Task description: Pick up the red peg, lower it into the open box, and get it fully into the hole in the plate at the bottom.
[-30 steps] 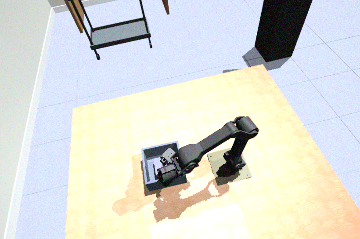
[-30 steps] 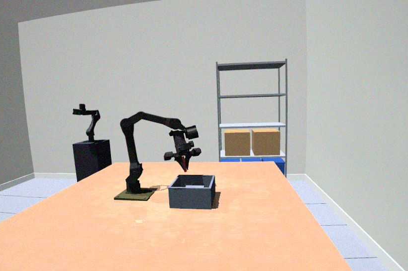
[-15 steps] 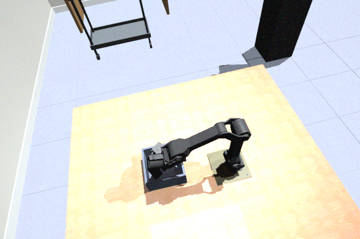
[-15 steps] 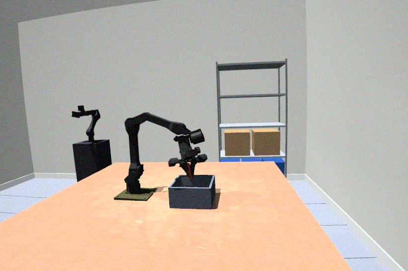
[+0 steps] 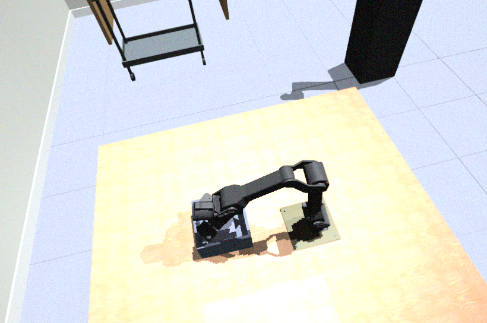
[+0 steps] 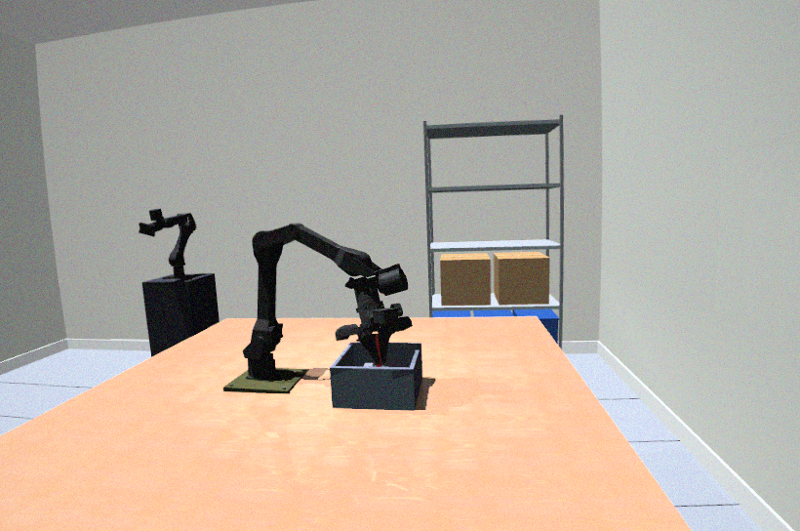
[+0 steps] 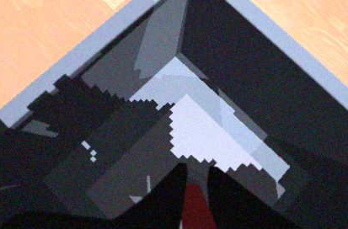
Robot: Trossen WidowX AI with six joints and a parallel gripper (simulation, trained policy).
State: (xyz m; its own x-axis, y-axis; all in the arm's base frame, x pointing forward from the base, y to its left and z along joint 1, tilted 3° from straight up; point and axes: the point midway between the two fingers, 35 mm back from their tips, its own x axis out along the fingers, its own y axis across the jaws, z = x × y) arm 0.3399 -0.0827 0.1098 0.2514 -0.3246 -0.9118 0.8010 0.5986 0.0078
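Now: gripper tip 30 mm below the red peg, 20 mm to the right of it and 10 mm past it. The rest, counted from my gripper tip: box: 50 mm below, 10 mm to the left, 10 mm behind.
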